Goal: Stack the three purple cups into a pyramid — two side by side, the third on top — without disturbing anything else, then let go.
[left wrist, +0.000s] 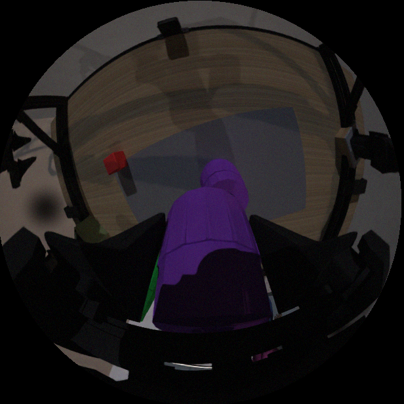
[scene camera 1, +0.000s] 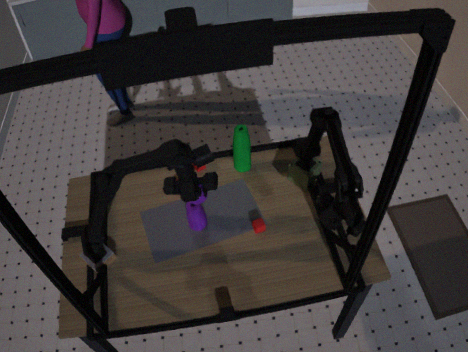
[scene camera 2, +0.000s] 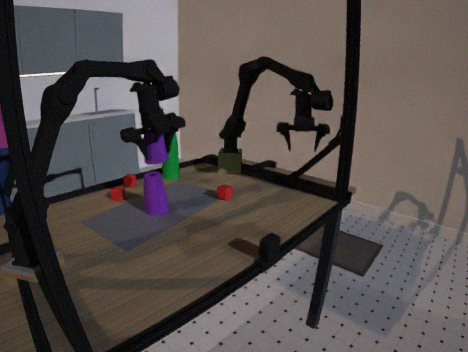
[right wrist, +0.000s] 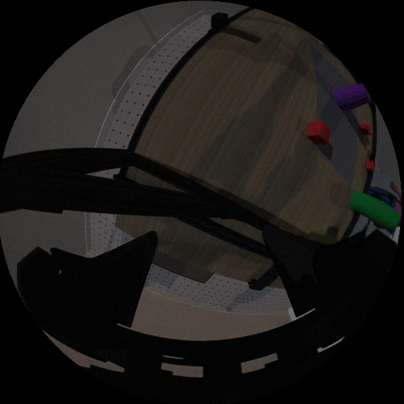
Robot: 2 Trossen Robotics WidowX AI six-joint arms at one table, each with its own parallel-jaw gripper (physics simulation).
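Frame: origin at the left arm's base, x up, y left, z back, level; metres.
Seen in the pictures: left gripper, fingertip midpoint: (scene camera 2: 157, 155); right gripper, fingertip midpoint: (scene camera 2: 302, 151); left arm's base, origin of the base link: (scene camera 1: 96, 253) (scene camera 2: 31, 258); right arm's base, origin of the base link: (scene camera 1: 305, 163) (scene camera 2: 230, 151).
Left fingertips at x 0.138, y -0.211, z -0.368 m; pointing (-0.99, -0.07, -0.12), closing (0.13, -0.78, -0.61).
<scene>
Offsets run from my left fingertips to a thing's middle. Level surfaces: height alone.
A purple cup {dx -0.103, dy +0.018, dz +0.010 m} (scene camera 1: 197, 219) (scene camera 2: 155, 195) (right wrist: 350, 97) stands narrow end up on the grey mat {dx -0.179 m} (scene camera 1: 165, 240) (scene camera 2: 120, 232) (left wrist: 280, 150); part of it shows in the left wrist view (left wrist: 219, 167). My left gripper (scene camera 2: 156, 146) (left wrist: 208, 219) is shut on another purple cup {dx +0.027, dy +0.011, dz -0.005 m} (scene camera 2: 157, 154) (left wrist: 207, 230), narrow end up, held in the air. In scene camera 2 a gap shows between this cup and the standing one. A third purple cup does not show separately. My right gripper (scene camera 2: 303, 149) (right wrist: 210, 234) is open and empty, raised at the right side, away from the cups.
A green bottle (scene camera 1: 242, 150) (scene camera 2: 171, 162) (right wrist: 374, 210) stands behind the mat. One red cube {dx -0.160, dy -0.189, dz -0.119 m} (scene camera 1: 258, 225) (scene camera 2: 224, 192) (left wrist: 115, 162) (right wrist: 319, 132) lies at the mat's right edge in scene camera 1. Two more red cubes lie at the back left. An olive box (scene camera 2: 230, 161) stands by the right arm's base.
</scene>
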